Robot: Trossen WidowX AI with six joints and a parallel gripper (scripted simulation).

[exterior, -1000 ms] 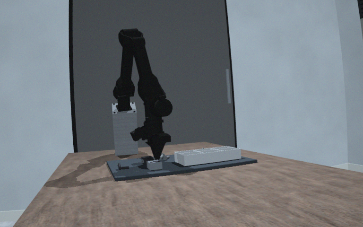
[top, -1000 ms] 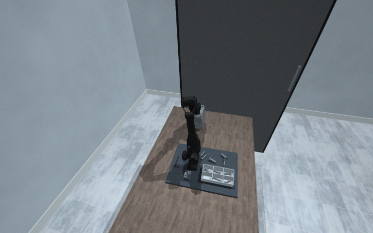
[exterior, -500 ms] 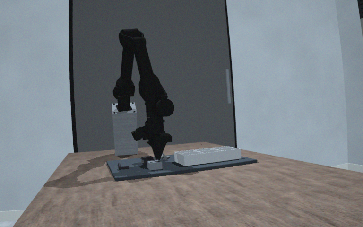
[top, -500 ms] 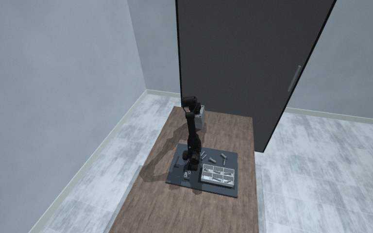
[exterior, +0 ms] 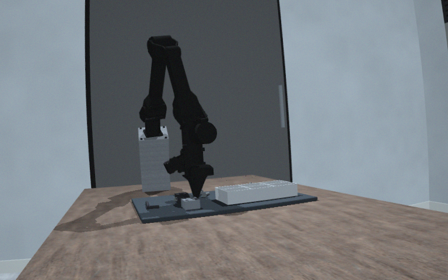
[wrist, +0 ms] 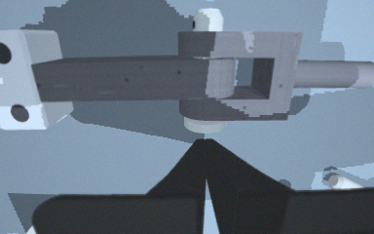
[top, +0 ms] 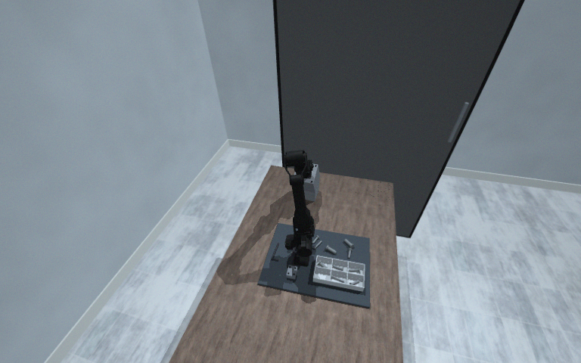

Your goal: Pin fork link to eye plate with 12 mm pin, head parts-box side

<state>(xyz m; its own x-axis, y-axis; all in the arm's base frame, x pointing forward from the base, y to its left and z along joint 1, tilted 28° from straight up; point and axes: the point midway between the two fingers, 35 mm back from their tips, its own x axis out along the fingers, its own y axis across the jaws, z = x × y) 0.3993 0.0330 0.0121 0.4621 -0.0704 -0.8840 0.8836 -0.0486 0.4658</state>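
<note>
Right now my hand is 10 mm short of the dark eye plate, 40 mm to the left of it and 30 mm above it. Round my hand: light grey mounting block 90 mm ahead, 50 mm to the right, 20 mm below; then pale grey pin 40 mm to the right, 30 mm below; then dark mat 10 mm ahead, 60 mm to the left, 50 mm below.
</note>
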